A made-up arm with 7 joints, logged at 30 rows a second.
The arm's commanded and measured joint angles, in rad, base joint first. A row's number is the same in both.
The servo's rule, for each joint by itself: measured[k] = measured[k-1] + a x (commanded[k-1-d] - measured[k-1]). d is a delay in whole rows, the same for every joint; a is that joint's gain. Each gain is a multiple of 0.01, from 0.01 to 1. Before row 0 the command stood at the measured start. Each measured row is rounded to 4 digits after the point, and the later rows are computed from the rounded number. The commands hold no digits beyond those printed.
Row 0, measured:
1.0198 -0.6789 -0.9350 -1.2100 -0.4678 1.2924 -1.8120
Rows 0 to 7, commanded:
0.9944 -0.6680 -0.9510 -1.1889 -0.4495 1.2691 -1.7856
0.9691 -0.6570 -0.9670 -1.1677 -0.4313 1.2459 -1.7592
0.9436 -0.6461 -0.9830 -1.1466 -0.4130 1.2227 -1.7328
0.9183 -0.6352 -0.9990 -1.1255 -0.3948 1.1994 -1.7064
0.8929 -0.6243 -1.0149 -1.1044 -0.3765 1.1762 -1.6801
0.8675 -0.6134 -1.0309 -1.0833 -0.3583 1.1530 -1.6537
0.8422 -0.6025 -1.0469 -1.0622 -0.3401 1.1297 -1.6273
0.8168 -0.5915 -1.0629 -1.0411 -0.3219 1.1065 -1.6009
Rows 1 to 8, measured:
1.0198 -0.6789 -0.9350 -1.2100 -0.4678 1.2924 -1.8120
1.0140 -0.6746 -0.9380 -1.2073 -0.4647 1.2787 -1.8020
1.0037 -0.6677 -0.9435 -1.2022 -0.4590 1.2593 -1.7857
0.9899 -0.6593 -0.9510 -1.1950 -0.4512 1.2377 -1.7656
0.9734 -0.6499 -0.9601 -1.1860 -0.4416 1.2151 -1.7431
0.9549 -0.6399 -0.9705 -1.1754 -0.4305 1.1921 -1.7192
0.9348 -0.6296 -0.9820 -1.1634 -0.4182 1.1690 -1.6943
0.9135 -0.6190 -0.9943 -1.1502 -0.4049 1.1458 -1.6688
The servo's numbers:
d 1
a 0.23 0.39 0.19 0.13 0.17 0.59 0.38

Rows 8 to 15, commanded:
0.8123 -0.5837 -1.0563 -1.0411 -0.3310 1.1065 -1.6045
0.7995 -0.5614 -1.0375 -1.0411 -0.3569 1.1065 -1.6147
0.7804 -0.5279 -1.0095 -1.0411 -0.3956 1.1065 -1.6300
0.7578 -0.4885 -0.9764 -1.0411 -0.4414 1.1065 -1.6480
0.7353 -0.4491 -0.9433 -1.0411 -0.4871 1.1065 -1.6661
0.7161 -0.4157 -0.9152 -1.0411 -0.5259 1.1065 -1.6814
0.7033 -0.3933 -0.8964 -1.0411 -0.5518 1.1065 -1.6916
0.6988 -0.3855 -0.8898 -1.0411 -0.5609 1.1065 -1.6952
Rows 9 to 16, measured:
0.8913 -0.6083 -1.0073 -1.1360 -0.3908 1.1226 -1.6430
0.8731 -0.5987 -1.0166 -1.1237 -0.3806 1.1131 -1.6284
0.8562 -0.5842 -1.0206 -1.1130 -0.3766 1.1092 -1.6232
0.8388 -0.5622 -1.0185 -1.1037 -0.3798 1.1076 -1.6258
0.8202 -0.5335 -1.0105 -1.0956 -0.3903 1.1070 -1.6342
0.8007 -0.5006 -0.9977 -1.0885 -0.4068 1.1067 -1.6463
0.7812 -0.4675 -0.9820 -1.0823 -0.4270 1.1066 -1.6596
0.7633 -0.4386 -0.9657 -1.0769 -0.4482 1.1065 -1.6718

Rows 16 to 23, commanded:
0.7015 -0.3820 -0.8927 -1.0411 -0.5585 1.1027 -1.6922
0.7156 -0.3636 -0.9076 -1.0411 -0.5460 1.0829 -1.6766
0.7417 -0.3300 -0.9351 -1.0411 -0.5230 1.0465 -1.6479
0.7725 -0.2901 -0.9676 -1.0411 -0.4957 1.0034 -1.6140
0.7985 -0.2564 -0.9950 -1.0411 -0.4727 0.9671 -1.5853
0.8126 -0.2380 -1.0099 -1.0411 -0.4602 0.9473 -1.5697
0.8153 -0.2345 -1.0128 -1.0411 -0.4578 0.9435 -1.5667
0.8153 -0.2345 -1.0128 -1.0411 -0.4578 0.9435 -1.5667
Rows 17 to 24, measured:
0.7485 -0.4179 -0.9513 -1.0722 -0.4674 1.1065 -1.6807
0.7377 -0.4039 -0.9402 -1.0682 -0.4829 1.1043 -1.6851
0.7326 -0.3882 -0.9340 -1.0647 -0.4936 1.0917 -1.6819
0.7347 -0.3655 -0.9342 -1.0616 -0.4986 1.0650 -1.6690
0.7434 -0.3361 -0.9405 -1.0589 -0.4981 1.0287 -1.6481
0.7561 -0.3050 -0.9509 -1.0566 -0.4938 0.9924 -1.6242
0.7691 -0.2789 -0.9621 -1.0546 -0.4881 0.9658 -1.6035
0.7797 -0.2616 -0.9717 -1.0528 -0.4829 0.9526 -1.5895

